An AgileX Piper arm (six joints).
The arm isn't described. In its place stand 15 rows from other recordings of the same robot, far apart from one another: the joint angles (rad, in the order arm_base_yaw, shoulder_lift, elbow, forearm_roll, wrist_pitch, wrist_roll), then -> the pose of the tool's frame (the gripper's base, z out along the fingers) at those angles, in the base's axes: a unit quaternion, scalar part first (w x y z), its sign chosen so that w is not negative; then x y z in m.
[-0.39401 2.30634 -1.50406 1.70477 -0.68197 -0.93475] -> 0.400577 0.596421 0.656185 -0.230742 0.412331 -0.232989 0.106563
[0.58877 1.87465 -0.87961 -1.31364 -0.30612 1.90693] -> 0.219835 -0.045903 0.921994 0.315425 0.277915 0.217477 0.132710
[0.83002 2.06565 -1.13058 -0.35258 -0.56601 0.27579] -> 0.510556 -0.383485 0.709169 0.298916 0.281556 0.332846 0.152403
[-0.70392 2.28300 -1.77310 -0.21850 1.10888 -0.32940] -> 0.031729 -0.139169 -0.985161 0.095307 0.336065 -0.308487 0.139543
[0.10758 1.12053 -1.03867 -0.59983 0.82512 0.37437] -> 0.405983 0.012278 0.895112 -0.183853 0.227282 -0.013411 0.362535
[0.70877 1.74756 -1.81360 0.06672 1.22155 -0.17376] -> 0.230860 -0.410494 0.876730 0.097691 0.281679 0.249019 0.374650
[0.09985 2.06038 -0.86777 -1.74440 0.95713 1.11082] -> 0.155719 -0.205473 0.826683 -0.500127 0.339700 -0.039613 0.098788
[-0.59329 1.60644 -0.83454 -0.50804 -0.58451 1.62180] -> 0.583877 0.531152 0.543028 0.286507 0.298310 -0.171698 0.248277
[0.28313 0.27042 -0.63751 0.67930 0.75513 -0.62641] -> 0.607033 -0.279650 0.708236 0.227394 0.022356 0.047313 0.350919
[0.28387 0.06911 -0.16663 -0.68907 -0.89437 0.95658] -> 0.824834 -0.214124 0.317544 0.415891 -0.003687 0.045925 0.312996
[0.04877 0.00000 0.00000 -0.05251 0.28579 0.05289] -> 0.633594 -0.013206 0.773482 0.010522 0.054690 0.001321 0.187438
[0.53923 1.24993 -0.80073 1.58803 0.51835 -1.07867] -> 0.373101 -0.157441 0.790589 0.459323 0.203446 0.174272 0.307659
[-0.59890 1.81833 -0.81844 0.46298 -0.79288 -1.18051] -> 0.394625 0.010500 0.763272 -0.511446 0.282953 -0.228175 0.187347
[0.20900 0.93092 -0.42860 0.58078 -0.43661 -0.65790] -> 0.689990 -0.038247 0.720774 -0.054190 0.189375 0.018583 0.287764
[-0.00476 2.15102 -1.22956 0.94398 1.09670 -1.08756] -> 0.051082 -0.214473 0.893521 0.391167 0.364868 0.063836 0.104350
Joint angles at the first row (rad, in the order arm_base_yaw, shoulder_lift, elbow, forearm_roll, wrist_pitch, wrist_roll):
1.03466, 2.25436, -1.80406, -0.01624, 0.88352, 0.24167
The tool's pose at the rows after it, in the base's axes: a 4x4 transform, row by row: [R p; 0 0 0 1], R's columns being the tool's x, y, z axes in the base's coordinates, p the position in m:
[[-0.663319 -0.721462 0.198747 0.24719], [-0.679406 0.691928 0.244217 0.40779], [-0.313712 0.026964 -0.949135 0.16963], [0 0 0 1]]
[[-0.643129 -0.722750 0.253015 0.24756], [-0.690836 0.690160 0.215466 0.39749], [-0.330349 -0.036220 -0.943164 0.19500], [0 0 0 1]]
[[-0.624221 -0.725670 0.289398 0.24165], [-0.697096 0.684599 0.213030 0.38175], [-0.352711 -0.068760 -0.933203 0.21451], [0 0 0 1]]
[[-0.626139 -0.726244 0.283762 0.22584], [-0.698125 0.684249 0.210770 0.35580], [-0.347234 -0.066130 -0.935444 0.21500], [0 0 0 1]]
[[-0.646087 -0.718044 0.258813 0.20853], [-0.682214 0.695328 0.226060 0.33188], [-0.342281 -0.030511 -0.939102 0.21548], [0 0 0 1]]
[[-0.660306 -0.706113 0.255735 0.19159], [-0.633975 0.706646 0.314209 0.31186], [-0.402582 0.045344 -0.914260 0.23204], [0 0 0 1]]
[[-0.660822 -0.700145 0.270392 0.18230], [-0.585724 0.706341 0.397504 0.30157], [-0.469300 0.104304 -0.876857 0.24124], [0 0 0 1]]
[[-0.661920 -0.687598 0.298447 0.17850], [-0.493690 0.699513 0.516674 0.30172], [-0.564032 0.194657 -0.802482 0.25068], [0 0 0 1]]
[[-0.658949 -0.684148 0.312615 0.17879], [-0.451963 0.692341 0.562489 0.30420], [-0.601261 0.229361 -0.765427 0.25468], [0 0 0 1]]
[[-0.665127 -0.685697 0.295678 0.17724], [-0.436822 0.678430 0.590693 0.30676], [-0.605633 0.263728 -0.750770 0.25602], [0 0 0 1]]
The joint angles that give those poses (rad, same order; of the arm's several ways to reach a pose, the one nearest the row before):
1.03465, 2.23889, -1.80402, -0.05858, 0.90687, 0.26145
1.03466, 2.17977, -1.79818, -0.13167, 0.95867, 0.27850
1.03466, 2.09414, -1.72408, -0.17242, 0.95419, 0.28373
1.03466, 1.98362, -1.54342, -0.17629, 0.88997, 0.29608
1.03466, 1.88172, -1.38736, -0.14498, 0.83425, 0.30743
1.03465, 1.75698, -1.26669, -0.08657, 0.75647, 0.30976
1.03467, 1.68128, -1.18993, -0.04758, 0.66649, 0.30979
1.03466, 1.63669, -1.14471, 0.01463, 0.52675, 0.30978
1.03465, 1.62941, -1.13835, 0.04118, 0.46840, 0.30557
1.03466, 1.62937, -1.13833, 0.10975, 0.44903, 0.25763

